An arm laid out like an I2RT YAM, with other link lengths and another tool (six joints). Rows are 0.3 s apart.
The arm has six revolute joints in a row. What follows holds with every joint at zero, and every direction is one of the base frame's. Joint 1 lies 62.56 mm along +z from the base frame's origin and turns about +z. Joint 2 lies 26.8 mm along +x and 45.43 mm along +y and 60.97 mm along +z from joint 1 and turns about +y. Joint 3 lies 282.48 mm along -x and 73.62 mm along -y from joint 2 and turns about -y. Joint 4 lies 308.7 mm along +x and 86.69 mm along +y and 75.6 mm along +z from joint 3 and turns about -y. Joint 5 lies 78.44 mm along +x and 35.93 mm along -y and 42.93 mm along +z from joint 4 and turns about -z. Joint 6 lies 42.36 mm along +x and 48.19 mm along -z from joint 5 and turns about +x. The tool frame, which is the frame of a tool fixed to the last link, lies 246 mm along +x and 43 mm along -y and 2 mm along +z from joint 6; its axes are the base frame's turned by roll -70, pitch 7.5 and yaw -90 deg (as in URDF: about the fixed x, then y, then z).
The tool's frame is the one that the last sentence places.
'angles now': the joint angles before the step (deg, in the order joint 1, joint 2, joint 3, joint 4, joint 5, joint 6). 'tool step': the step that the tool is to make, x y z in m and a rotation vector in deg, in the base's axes. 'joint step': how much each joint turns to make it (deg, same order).
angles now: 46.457, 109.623, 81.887, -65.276, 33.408, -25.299
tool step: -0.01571, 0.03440, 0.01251, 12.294, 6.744, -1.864
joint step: -2.775, -2.797, 5.574, -3.868, -13.441, -1.201
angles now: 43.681, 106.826, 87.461, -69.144, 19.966, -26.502
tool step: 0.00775, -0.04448, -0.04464, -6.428, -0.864, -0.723
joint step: -1.966, 1.617, -8.416, 6.819, 5.312, -1.332
